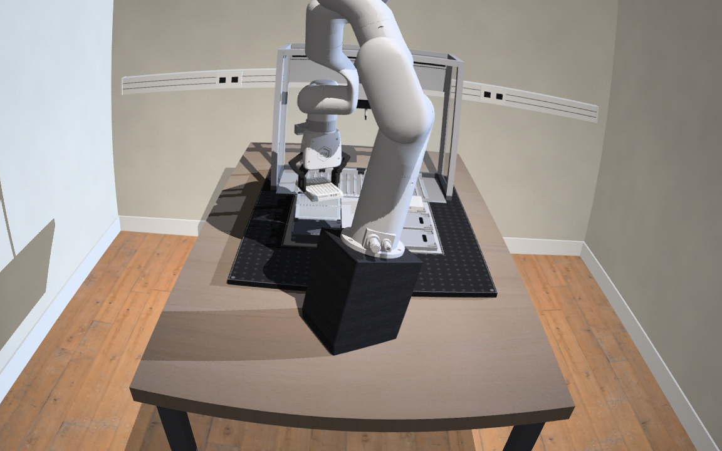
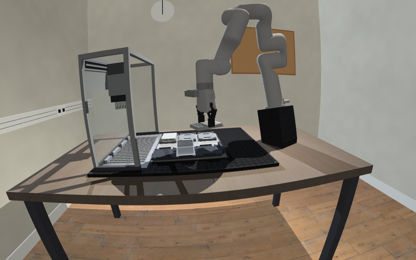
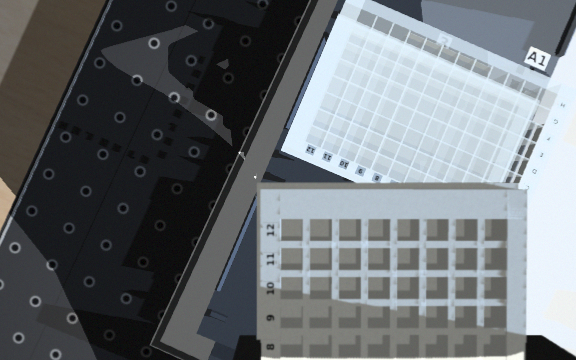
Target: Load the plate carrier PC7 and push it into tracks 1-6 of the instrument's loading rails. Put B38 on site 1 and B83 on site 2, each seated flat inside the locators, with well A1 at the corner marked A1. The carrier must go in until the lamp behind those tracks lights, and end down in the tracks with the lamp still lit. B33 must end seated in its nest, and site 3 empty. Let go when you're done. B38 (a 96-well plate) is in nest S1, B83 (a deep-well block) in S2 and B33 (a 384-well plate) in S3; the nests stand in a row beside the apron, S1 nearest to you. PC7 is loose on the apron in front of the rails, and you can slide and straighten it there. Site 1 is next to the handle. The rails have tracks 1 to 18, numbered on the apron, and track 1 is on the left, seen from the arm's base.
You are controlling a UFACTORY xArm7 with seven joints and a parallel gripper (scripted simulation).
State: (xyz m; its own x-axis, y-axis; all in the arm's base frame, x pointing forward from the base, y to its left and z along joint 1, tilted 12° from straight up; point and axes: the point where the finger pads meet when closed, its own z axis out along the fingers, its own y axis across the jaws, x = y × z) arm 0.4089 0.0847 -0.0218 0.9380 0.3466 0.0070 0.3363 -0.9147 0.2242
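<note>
My gripper is now 10 mm above the 96-well plate B38. From my hand the other things lie so: plate carrier PC7 (120 mm below, 100 mm ahead, 10 mm to the right); nest S1 (250 mm to the right, 140 mm below, 40 mm behind); nest S2 (260 mm to the right, 140 mm below, 70 mm ahead).
</note>
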